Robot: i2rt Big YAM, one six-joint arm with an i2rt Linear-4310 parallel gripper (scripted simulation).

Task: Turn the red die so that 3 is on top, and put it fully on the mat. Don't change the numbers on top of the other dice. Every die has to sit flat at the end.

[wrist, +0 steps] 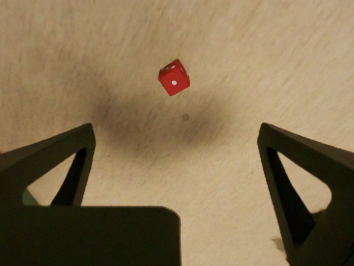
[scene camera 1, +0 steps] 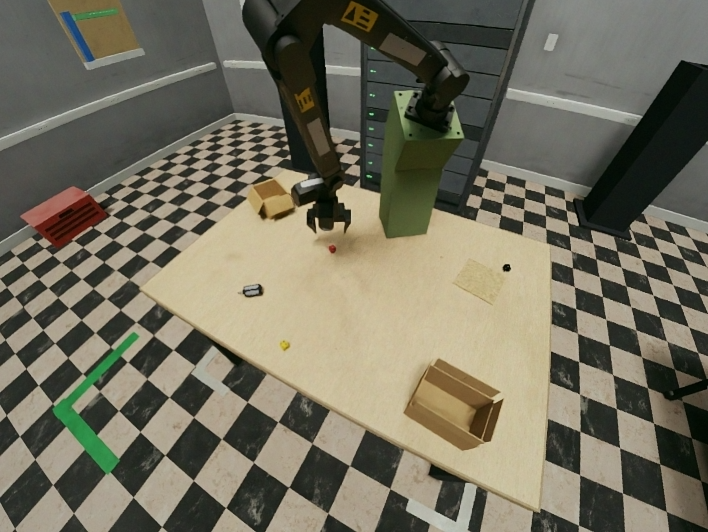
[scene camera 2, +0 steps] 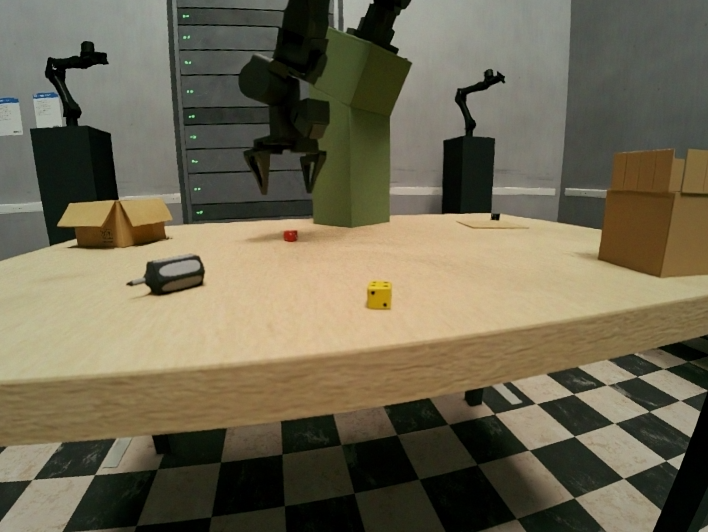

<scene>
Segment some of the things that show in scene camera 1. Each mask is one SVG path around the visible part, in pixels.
A tan mat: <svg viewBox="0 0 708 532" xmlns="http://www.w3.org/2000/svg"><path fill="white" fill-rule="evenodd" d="M468 259L453 281L453 284L493 305L505 282L506 276L472 259Z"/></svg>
A cardboard box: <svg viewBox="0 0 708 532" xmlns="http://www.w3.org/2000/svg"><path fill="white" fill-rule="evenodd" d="M432 359L403 414L461 451L478 448L480 444L492 441L505 398L496 403L491 398L501 393L501 391L441 358L438 358L432 366Z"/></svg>
</scene>
